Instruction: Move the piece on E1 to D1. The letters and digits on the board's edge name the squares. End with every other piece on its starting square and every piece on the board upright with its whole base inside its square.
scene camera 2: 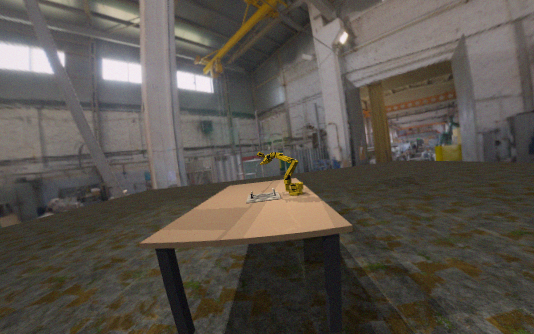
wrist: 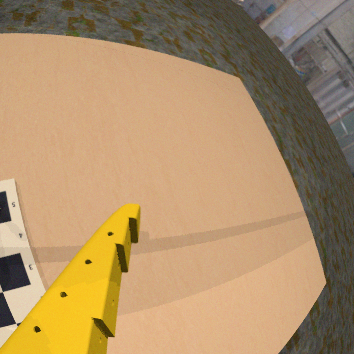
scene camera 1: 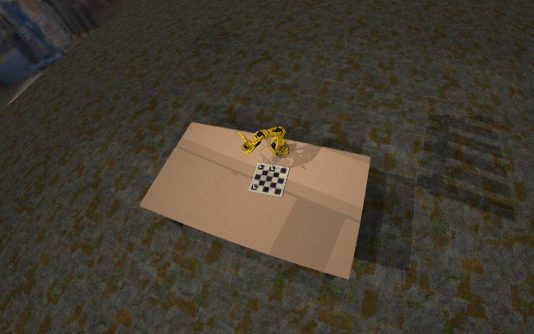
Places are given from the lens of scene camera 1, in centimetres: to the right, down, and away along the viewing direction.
checkered board (scene camera 1: 275, 180): 5, 9, 147
